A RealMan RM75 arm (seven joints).
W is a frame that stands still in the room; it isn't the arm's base.
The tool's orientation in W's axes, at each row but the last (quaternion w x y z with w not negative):
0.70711 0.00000 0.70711 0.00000
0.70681 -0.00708 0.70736 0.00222
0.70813 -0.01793 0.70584 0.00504
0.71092 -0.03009 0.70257 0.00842
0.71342 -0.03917 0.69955 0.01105
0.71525 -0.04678 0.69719 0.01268
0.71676 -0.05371 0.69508 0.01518
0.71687 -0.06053 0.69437 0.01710
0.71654 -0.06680 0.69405 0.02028
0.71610 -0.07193 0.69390 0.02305
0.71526 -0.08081 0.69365 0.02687
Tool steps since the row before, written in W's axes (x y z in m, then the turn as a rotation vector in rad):
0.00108 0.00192 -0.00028 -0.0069 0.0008 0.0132
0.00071 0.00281 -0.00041 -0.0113 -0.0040 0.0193
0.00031 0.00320 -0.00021 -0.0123 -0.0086 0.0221
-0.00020 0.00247 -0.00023 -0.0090 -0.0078 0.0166
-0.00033 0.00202 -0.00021 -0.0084 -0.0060 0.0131
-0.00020 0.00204 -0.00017 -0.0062 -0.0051 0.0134
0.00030 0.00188 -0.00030 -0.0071 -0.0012 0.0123
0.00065 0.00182 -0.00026 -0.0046 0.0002 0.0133
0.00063 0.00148 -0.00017 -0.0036 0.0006 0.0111
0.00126 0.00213 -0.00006 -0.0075 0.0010 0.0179
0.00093 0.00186 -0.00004 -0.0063 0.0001 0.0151
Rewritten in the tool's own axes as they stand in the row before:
0.00028 0.00192 0.00108 -0.0132 0.0008 -0.0069
0.00039 0.00280 0.00075 -0.0193 -0.0040 -0.0114
0.00015 0.00319 0.00041 -0.0220 -0.0086 -0.0125
0.00015 0.00248 -0.00007 -0.0165 -0.0078 -0.0092
0.00012 0.00205 -0.00019 -0.0130 -0.0059 -0.0086
0.00007 0.00206 -0.00003 -0.0133 -0.0052 -0.0063
0.00021 0.00186 0.00047 -0.0124 -0.0012 -0.0068
0.00017 0.00175 0.00084 -0.0134 -0.0001 -0.0042
0.00010 0.00140 0.00080 -0.0112 0.0003 -0.0032
-0.00004 0.00194 0.00153 -0.0182 0.0007 -0.0068
-0.00006 0.00170 0.00120 -0.0153 -0.0001 -0.0058

